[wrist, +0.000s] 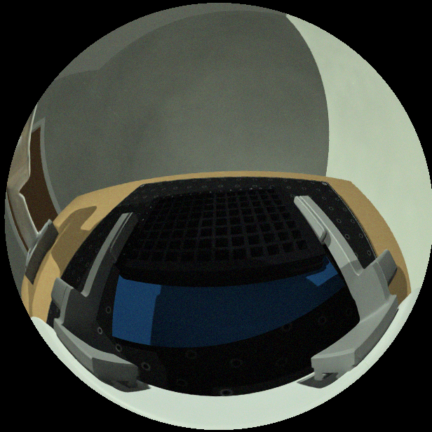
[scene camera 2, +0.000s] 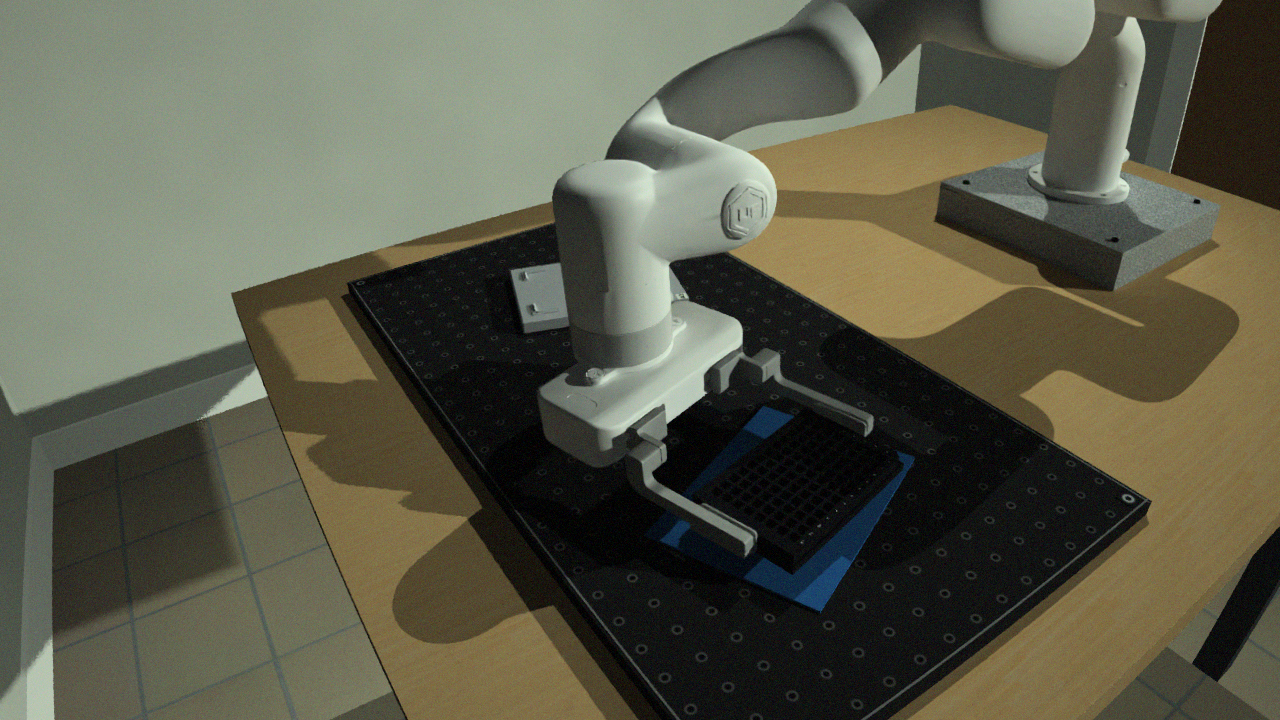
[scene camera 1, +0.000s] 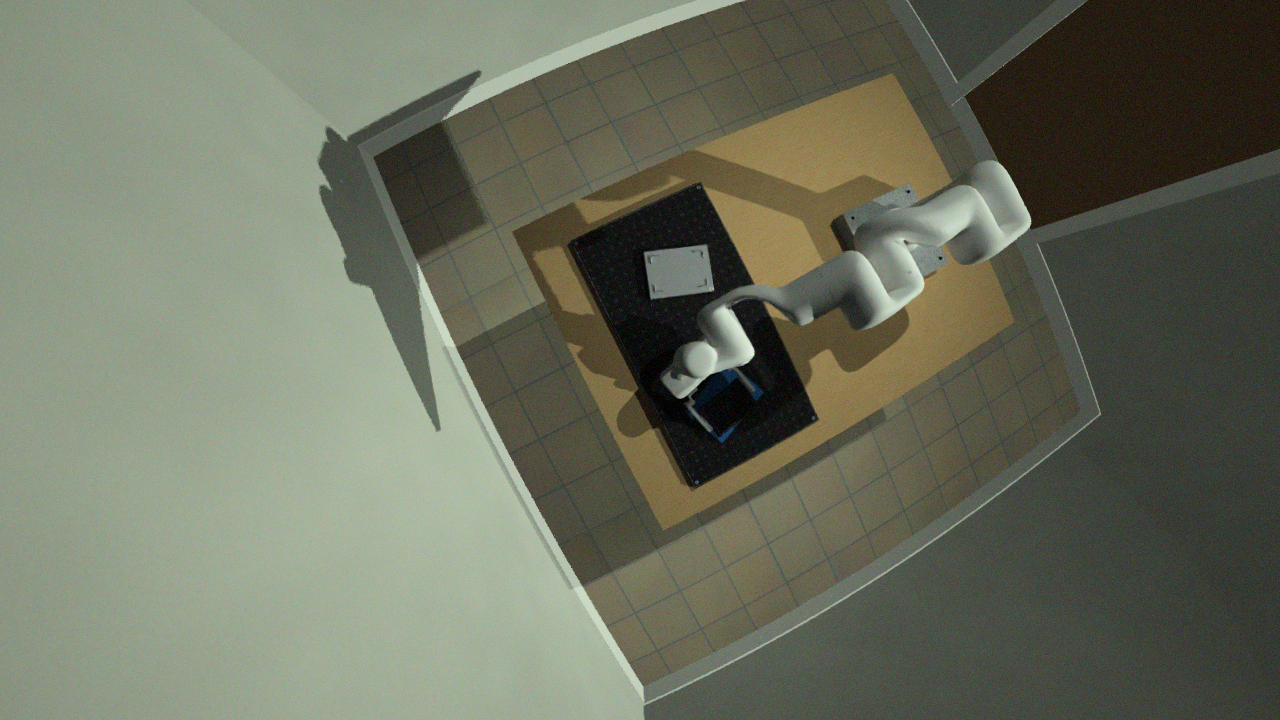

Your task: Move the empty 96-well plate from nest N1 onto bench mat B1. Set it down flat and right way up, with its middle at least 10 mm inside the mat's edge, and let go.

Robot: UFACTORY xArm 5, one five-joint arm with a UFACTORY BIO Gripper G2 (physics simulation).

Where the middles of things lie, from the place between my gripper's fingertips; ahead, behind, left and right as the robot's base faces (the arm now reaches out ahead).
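Scene:
I see the blue bench mat B1 (scene camera 2: pixel 811 586), which is 30 mm below my hand and 20 mm to the right of my hand. The black 96-well plate (scene camera 2: pixel 798 488) is 10 mm to the right of my hand. Then there is the nest N1 (scene camera 2: pixel 545 289), 360 mm to the right of my hand, 60 mm behind my hand and 20 mm below my hand. Going by their middles, the nest N1 is the farthest from my hand of the things named here.

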